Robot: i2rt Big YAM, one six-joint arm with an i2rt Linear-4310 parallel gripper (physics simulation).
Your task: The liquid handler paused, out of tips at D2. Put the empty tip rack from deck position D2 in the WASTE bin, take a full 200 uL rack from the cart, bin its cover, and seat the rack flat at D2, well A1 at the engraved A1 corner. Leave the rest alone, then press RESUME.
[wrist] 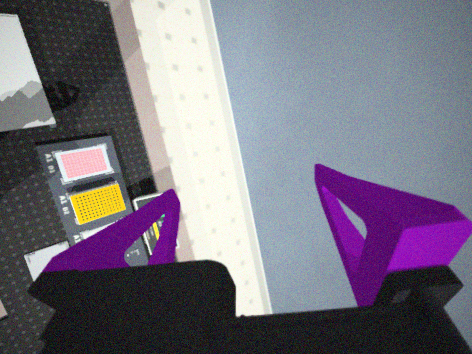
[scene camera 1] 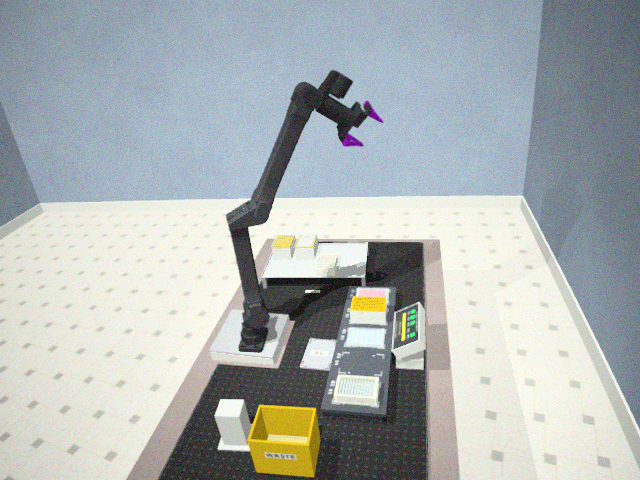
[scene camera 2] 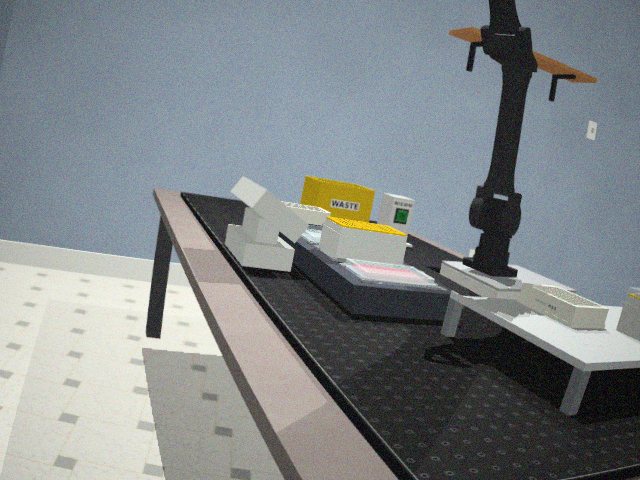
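Pixels of known places: gripper, between the fingertips: (wrist: pixel 242 184) (scene camera 1: pixel 372 133); arm's base, origin of its link: (scene camera 1: pixel 253 340) (scene camera 2: pixel 489 270).
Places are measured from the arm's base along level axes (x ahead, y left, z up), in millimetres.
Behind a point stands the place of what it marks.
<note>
My gripper (scene camera 1: pixel 372 133) @(x 455, y 183, z 684 mm) (wrist: pixel 242 184) @(x 455, y 183, z 684 mm) is open and empty, high above the table. The tip rack (scene camera 1: pixel 368 312) @(x 417, y 75, z 69 mm) (scene camera 2: pixel 364 245) @(x 436, y 158, z 50 mm) (wrist: pixel 98 203) @(x 414, y 118, z 78 mm) at D2 has an orange-yellow top with dark holes and sits on the dark deck (scene camera 1: pixel 359 363) @(x 390, y -127, z 18 mm). The white cart (scene camera 1: pixel 286 269) @(x 47, y 433, z 30 mm) (scene camera 2: pixel 584 351) @(x 343, y 600, z 30 mm) (wrist: pixel 12 47) @(x 367, y 571, z 30 mm) bears a yellow-topped rack (scene camera 1: pixel 283 248) @(x 25, y 520, z 89 mm), a rack with a pale top (scene camera 1: pixel 306 249) @(x 131, y 516, z 82 mm) and a low cream box (scene camera 1: pixel 326 264) @(x 229, y 426, z 57 mm) (scene camera 2: pixel 573 310) @(x 269, y 502, z 55 mm). Their tip sizes and covers are too small to tell. The yellow WASTE bin (scene camera 1: pixel 305 457) @(x 270, y -505, z 56 mm) (scene camera 2: pixel 320 193) @(x 284, y -387, z 74 mm) has something pale inside. The green RESUME button (scene camera 2: pixel 401 215) @(x 47, y -355, z 53 mm) is on a white box (scene camera 1: pixel 232 423) @(x 55, y -423, z 72 mm).
A pink plate (scene camera 1: pixel 373 292) @(x 431, y 256, z 27 mm) (scene camera 2: pixel 387 272) @(x 447, y 264, z 31 mm) (wrist: pixel 85 162) @(x 427, y 240, z 31 mm) is at D1, beside the tip rack. A pale blue plate (scene camera 1: pixel 364 337) @(x 404, y -15, z 31 mm) and a cream plate (scene camera 1: pixel 356 390) @(x 388, y -264, z 41 mm) are farther along the deck. A tilted screen (scene camera 1: pixel 408 325) @(x 553, y -23, z 89 mm) stands beside it. An RG pad (scene camera 1: pixel 317 358) @(x 240, y -64, z -22 mm) lies near the arm base.
</note>
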